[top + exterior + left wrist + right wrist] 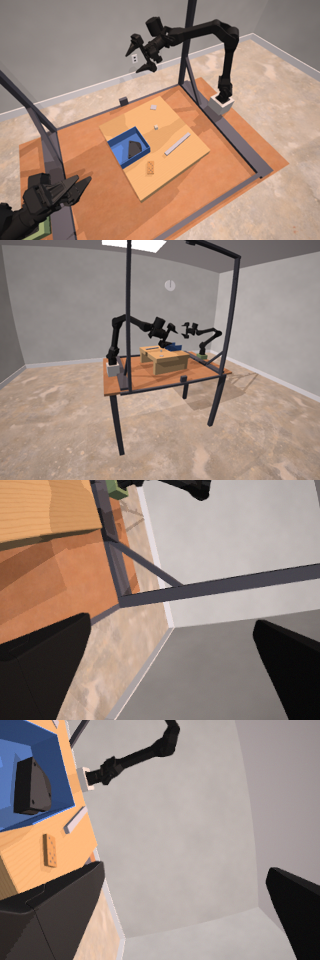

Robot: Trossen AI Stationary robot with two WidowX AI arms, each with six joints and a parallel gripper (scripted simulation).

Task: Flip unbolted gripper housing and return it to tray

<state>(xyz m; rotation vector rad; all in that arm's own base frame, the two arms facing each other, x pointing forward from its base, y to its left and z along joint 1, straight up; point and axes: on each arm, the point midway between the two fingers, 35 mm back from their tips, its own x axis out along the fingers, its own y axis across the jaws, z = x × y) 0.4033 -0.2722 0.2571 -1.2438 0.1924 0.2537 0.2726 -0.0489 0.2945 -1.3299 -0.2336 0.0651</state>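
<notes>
The gripper housing lies 70 mm behind my right hand, 210 mm to the left of it and 160 mm below it. Also, from my right hand: wooden platform (90 mm behind, 320 mm to the left, 250 mm below); blue tray (90 mm behind, 230 mm to the left, 170 mm below); small cube (120 mm behind, 360 mm to the left, 180 mm below).
</notes>
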